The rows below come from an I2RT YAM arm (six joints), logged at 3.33 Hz.
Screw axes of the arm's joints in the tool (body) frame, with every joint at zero. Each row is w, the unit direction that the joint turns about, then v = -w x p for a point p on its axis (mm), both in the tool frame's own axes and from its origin. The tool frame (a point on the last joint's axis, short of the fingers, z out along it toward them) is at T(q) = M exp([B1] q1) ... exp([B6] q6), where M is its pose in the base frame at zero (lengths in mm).
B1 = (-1, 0, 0, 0, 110.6, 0)
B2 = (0, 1, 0, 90.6, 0, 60)
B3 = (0, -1, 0, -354.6, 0, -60)
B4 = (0, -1, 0, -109.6, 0, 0)
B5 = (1, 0, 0, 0, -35.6, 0)
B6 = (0, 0, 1, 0, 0, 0)
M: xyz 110.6 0 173.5 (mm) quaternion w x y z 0.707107 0 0.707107 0
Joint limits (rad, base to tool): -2.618..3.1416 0..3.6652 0..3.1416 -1.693..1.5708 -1.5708..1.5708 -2.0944..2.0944
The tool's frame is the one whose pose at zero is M.
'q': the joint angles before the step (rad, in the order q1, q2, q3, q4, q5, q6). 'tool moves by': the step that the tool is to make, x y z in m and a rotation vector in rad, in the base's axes. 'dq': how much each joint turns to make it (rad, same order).
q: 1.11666, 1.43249, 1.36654, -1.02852, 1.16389, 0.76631
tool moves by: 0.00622, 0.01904, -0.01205, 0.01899, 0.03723, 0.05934
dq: 0.00624, 0.04635, -0.01037, 0.11370, -0.06228, -0.06193
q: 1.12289, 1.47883, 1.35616, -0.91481, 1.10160, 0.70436
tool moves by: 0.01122, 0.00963, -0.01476, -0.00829, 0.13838, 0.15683
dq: -0.03221, 0.01522, -0.03999, 0.13239, -0.20392, -0.17354
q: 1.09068, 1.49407, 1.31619, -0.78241, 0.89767, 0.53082
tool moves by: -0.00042, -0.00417, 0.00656, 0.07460, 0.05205, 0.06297
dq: -0.01378, -0.03507, -0.00925, 0.03079, -0.11072, -0.02006
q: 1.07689, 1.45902, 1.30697, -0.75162, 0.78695, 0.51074
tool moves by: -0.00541, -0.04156, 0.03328, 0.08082, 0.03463, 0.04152
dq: -0.06896, -0.15181, -0.00153, -0.06448, -0.12561, -0.05026
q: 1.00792, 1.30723, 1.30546, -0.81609, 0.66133, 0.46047
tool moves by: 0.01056, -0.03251, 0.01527, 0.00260, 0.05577, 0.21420
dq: -0.14267, -0.08924, -0.01077, 0.01385, -0.28992, -0.24701
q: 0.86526, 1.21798, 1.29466, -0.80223, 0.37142, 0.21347
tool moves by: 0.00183, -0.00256, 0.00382, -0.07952, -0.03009, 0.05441
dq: -0.01235, 0.00306, 0.01841, -0.01690, -0.00028, -0.10753
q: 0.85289, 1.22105, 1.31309, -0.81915, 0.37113, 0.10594
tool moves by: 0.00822, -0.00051, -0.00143, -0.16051, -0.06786, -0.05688
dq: -0.00766, 0.03377, 0.02146, -0.02462, 0.14275, -0.09057
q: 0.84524, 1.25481, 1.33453, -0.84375, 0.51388, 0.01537
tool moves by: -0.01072, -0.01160, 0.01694, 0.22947, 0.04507, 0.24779
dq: -0.04754, -0.09351, -0.02754, 0.08745, -0.34812, -0.04298
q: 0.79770, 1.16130, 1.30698, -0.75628, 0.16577, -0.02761
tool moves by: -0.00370, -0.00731, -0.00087, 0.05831, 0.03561, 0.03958
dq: -0.02456, -0.03379, -0.02611, 0.00617, -0.09050, 0.01840
